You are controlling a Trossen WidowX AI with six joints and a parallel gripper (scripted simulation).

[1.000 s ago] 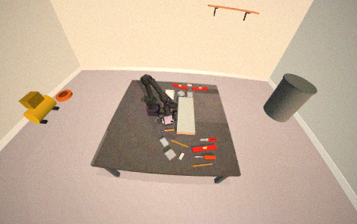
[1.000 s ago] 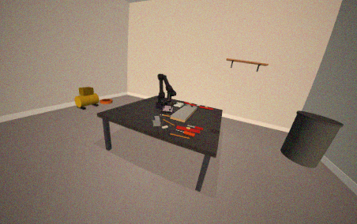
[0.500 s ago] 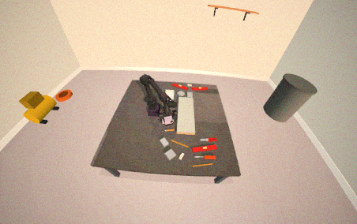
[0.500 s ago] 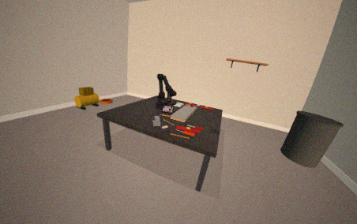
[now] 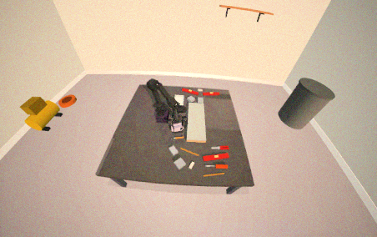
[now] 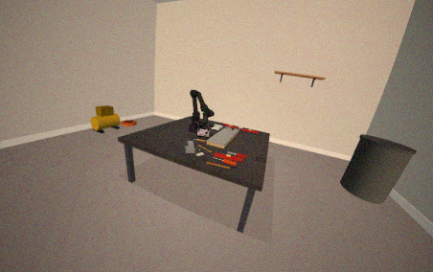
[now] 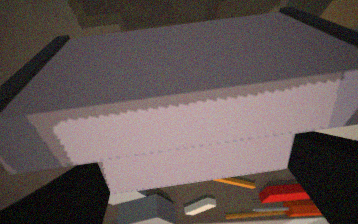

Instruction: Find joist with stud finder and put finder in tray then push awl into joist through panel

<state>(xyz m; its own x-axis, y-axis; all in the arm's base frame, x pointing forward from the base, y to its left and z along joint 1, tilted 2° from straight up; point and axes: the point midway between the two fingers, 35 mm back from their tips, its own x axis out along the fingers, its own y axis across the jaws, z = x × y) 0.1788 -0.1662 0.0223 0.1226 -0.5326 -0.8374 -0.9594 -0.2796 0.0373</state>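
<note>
Right now my gripper tip is 20 mm past the awl, 60 mm to the left of it and 70 mm above it. From my gripper tip the other things lie so: white tray: 500 mm to the left, 60 mm below; stud finder: 10 mm ahead, 10 mm to the left, 10 mm below.
</note>
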